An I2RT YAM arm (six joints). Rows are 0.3 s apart.
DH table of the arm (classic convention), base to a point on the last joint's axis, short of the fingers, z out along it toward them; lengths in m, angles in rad. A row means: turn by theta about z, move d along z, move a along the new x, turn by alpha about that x. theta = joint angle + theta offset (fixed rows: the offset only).
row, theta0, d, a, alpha
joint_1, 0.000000, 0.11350, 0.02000, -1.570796
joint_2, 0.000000, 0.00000, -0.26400, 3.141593
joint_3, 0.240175, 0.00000, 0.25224, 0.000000
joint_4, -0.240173, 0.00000, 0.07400, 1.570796
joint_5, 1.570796, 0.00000, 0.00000, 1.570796
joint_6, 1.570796, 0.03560, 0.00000, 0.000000
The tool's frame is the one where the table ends.
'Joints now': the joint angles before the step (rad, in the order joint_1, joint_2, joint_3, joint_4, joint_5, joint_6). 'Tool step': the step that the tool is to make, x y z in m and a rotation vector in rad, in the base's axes. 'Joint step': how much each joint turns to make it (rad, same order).
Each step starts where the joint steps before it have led.
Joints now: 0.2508, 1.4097, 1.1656, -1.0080, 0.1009, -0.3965
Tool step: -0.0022, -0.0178, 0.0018, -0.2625, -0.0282, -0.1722
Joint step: -0.0257, -0.0003, 0.0036, -0.0551, 0.2930, 0.0666
